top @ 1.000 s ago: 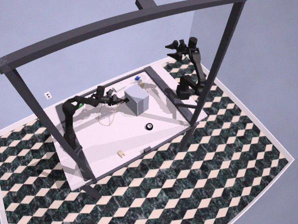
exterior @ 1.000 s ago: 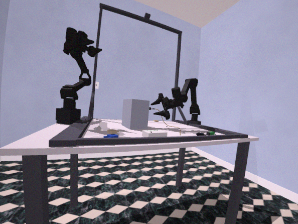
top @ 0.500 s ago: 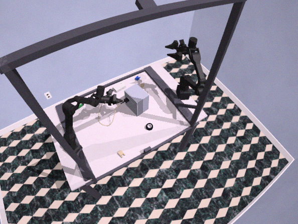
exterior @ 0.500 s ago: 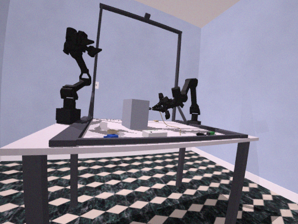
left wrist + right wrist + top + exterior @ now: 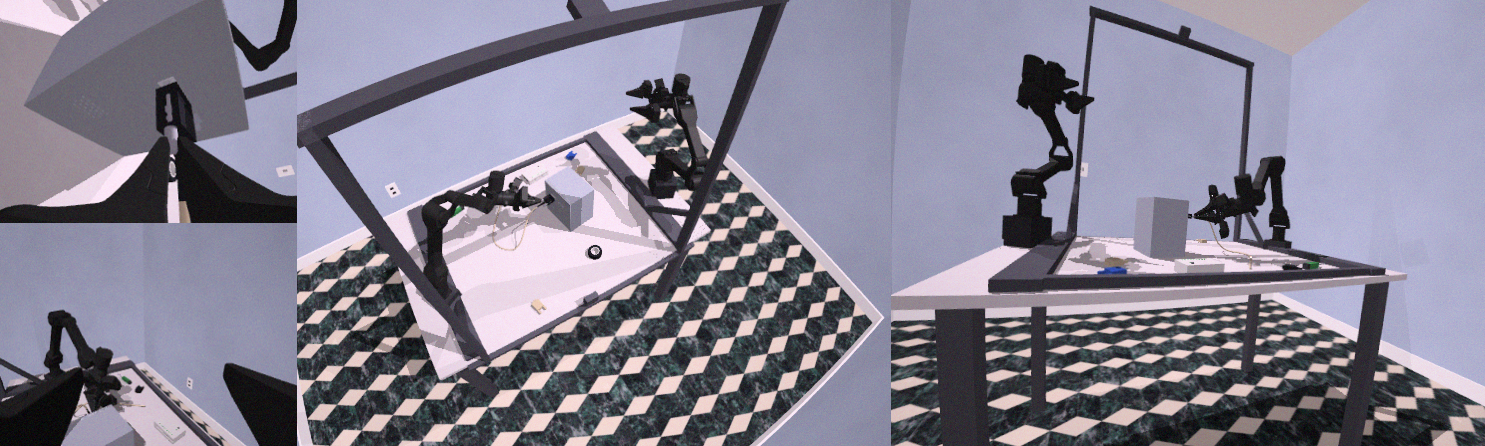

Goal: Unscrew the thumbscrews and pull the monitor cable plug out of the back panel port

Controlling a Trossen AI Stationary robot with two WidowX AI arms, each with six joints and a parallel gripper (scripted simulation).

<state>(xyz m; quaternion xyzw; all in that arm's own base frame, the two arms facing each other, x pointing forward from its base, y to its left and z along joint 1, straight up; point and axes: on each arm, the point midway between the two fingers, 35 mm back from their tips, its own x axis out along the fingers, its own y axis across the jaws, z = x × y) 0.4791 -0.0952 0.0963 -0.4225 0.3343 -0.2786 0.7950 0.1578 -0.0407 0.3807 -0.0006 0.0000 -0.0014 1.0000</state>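
Now: left hand 3 cm past the grey box, 14 cm to the left of it and 5 cm above it.
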